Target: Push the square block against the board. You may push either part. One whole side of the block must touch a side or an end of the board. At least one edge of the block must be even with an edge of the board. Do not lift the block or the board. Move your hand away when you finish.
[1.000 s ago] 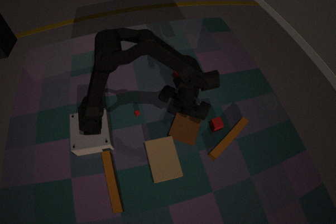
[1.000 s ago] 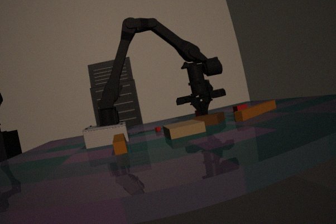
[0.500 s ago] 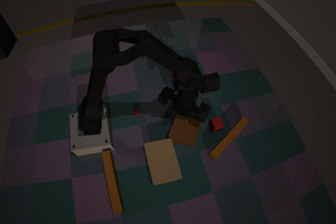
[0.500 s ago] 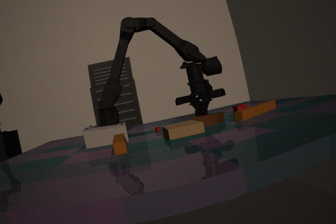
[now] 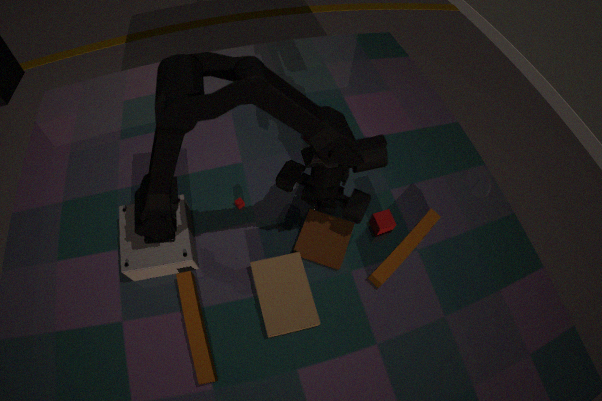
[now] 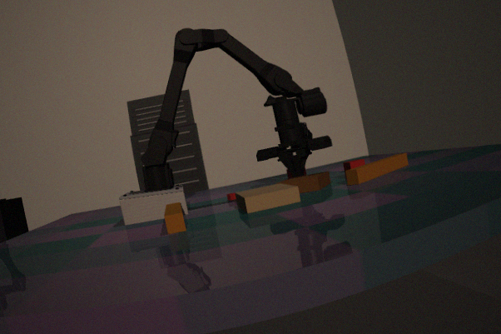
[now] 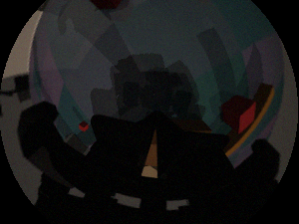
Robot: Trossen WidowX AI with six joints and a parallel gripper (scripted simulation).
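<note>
My gripper tip is now 7 cm to the left of the brown square block. From my gripper tip the other things lie so: tan board: 18 cm to the right, 11 cm behind.
</note>
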